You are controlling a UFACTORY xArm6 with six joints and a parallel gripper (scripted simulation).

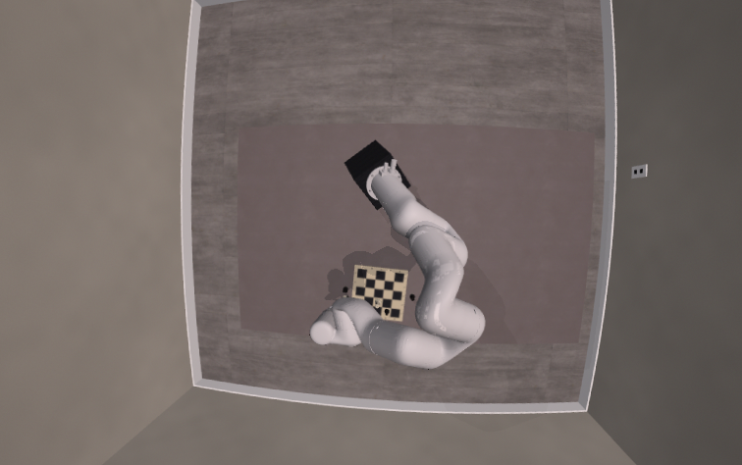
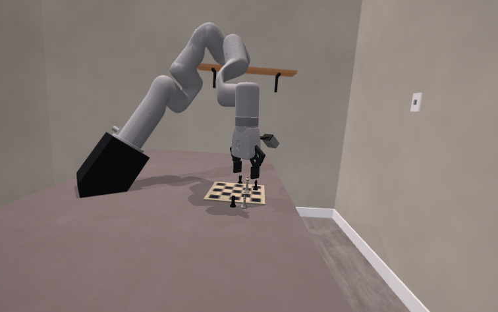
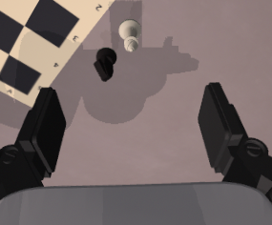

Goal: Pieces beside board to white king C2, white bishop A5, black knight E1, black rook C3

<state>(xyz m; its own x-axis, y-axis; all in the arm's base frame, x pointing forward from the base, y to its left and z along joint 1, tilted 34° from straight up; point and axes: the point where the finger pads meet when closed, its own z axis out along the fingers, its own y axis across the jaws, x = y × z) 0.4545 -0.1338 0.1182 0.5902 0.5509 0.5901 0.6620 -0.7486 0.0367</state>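
Now: hand 100 mm above the white bishop. Also, from my hand: white king: 10 mm behind, 140 mm to the left, 80 mm below; then chessboard: 50 mm behind, 130 mm to the left, 120 mm below; then black piece: 40 mm behind, 110 mm below.
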